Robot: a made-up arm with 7 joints. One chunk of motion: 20 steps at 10 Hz.
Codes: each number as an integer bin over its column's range. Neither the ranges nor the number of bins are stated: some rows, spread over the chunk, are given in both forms.
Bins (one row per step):
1: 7 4 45 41 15 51 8
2: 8 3 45 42 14 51 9
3: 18 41 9 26 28 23 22
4: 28 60 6 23 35 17 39
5: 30 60 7 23 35 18 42
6: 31 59 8 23 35 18 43
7: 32 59 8 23 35 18 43
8: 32 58 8 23 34 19 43
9: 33 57 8 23 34 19 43
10: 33 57 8 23 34 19 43
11: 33 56 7 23 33 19 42
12: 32 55 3 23 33 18 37
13: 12 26 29 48 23 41 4
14: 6 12 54 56 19 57 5
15: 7 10 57 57 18 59 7
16: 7 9 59 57 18 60 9
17: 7 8 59 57 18 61 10
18: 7 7 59 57 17 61 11
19: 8 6 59 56 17 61 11
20: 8 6 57 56 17 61 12
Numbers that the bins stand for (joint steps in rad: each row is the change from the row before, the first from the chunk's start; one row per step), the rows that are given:
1: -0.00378 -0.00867 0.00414 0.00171 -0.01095 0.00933 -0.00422
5: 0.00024 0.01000 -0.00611 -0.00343 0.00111 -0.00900 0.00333
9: 0.00076 0.00900 -0.00584 -0.00343 0.00051 -0.00844 0.00356
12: 0.00059 0.00833 -0.00719 -0.00343 -0.00010 -0.00900 0.00222
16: -0.00378 -0.00700 0.00792 0.00629 -0.00914 0.01433 -0.00400
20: -0.00360 -0.00800 0.00738 0.00600 -0.00975 0.01489 -0.00333
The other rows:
2: -0.00360 -0.00900 0.00414 0.00200 -0.01156 0.00933 -0.00400
3: -0.00186 0.00367 -0.00557 -0.00257 -0.00311 -0.00622 -0.00111
4: -0.00011 0.01000 -0.00638 -0.00343 0.00111 -0.00956 0.00267
6: 0.00041 0.00967 -0.00584 -0.00343 0.00111 -0.00900 0.00356
7: 0.00059 0.00967 -0.00584 -0.00343 0.00111 -0.00900 0.00356
8: 0.00059 0.00933 -0.00584 -0.00343 0.00051 -0.00844 0.00356
10: 0.00076 0.00900 -0.00584 -0.00343 0.00051 -0.00844 0.00356
11: 0.00076 0.00867 -0.00611 -0.00343 -0.00010 -0.00844 0.00333
13: -0.00290 -0.00133 -0.00017 0.00371 -0.00613 0.00378 -0.00511
14: -0.00395 -0.00600 0.00657 0.00600 -0.00854 0.01267 -0.00489
15: -0.00378 -0.00667 0.00738 0.00629 -0.00914 0.01378 -0.00444
17: -0.00378 -0.00733 0.00792 0.00629 -0.00914 0.01489 -0.00378
18: -0.00378 -0.00767 0.00792 0.00629 -0.00975 0.01489 -0.00356
19: -0.00360 -0.00800 0.00792 0.00600 -0.00975 0.01489 -0.00356

